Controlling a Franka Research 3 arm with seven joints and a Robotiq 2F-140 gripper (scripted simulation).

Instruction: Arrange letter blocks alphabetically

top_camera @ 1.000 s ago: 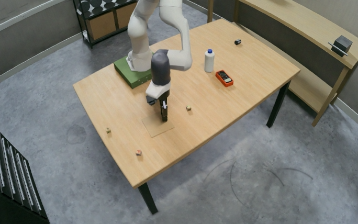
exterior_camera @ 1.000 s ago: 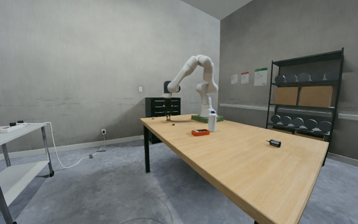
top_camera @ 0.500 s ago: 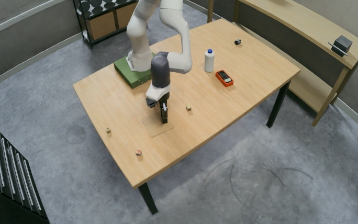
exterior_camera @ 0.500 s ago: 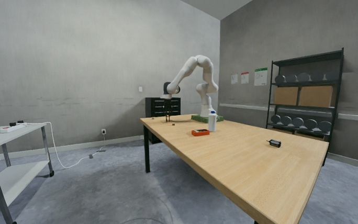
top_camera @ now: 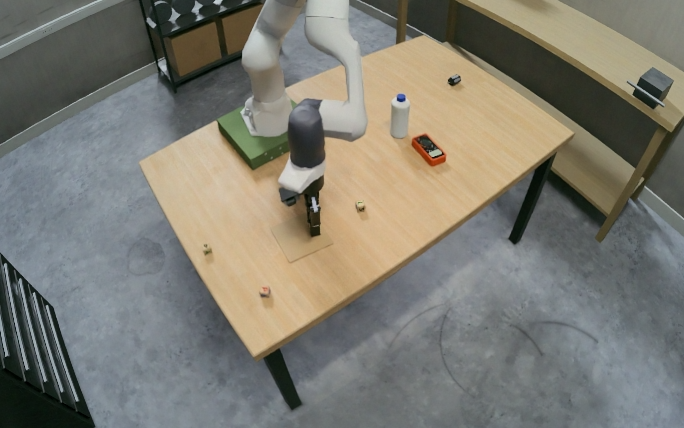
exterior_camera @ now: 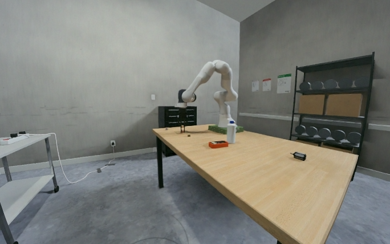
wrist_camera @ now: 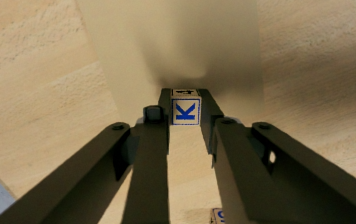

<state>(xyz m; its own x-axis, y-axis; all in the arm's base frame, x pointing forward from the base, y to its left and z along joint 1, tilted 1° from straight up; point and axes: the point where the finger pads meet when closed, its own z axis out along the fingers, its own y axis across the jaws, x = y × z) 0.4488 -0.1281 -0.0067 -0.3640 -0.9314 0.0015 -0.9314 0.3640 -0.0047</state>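
Now: the tan mat 40 mm to the right of my hand, 40 mm below it and 10 mm behind it. From my hand the other things lie so: white bottle 480 mm to the left, 190 mm behind, 40 mm above; block 160 mm to the left, 30 mm below, 10 mm ahead; orange meter 500 mm to the left, 50 mm behind, 20 mm below.
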